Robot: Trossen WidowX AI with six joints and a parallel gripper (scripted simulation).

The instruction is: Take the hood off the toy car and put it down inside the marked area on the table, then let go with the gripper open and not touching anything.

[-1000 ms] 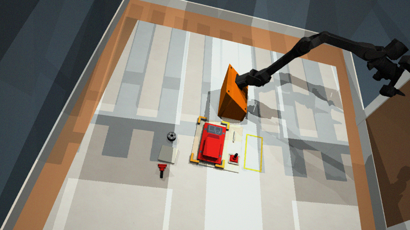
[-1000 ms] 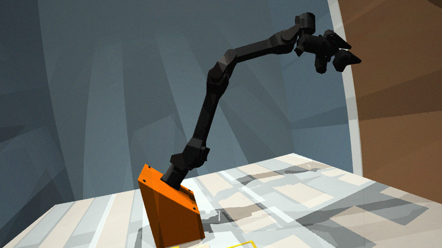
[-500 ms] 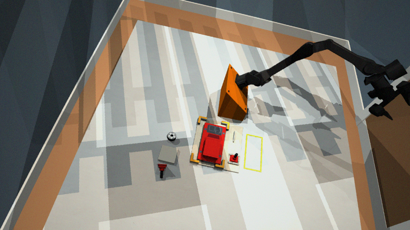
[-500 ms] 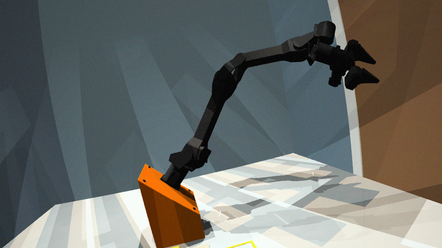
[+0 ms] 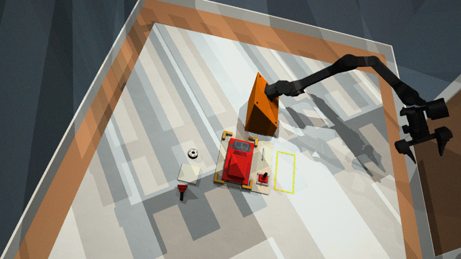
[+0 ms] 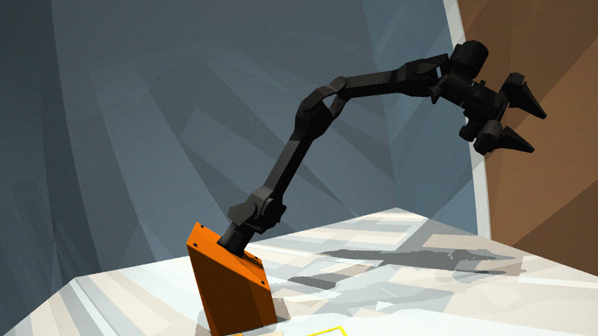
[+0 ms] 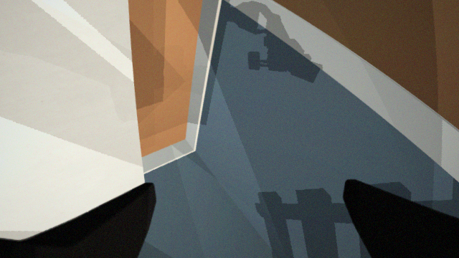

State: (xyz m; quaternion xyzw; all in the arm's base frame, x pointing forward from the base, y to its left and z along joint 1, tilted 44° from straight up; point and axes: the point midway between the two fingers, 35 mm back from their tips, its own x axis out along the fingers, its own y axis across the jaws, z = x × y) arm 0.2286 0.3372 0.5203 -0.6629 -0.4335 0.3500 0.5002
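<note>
Right now the hood is 12 cm ahead of my gripper tip, 67 cm to the right of it and 24 cm below it. Also, from my gripper tip: beige tile (20 cm ahead, 85 cm to the right, 28 cm below); wheel (11 cm ahead, 86 cm to the right, 27 cm below).
</note>
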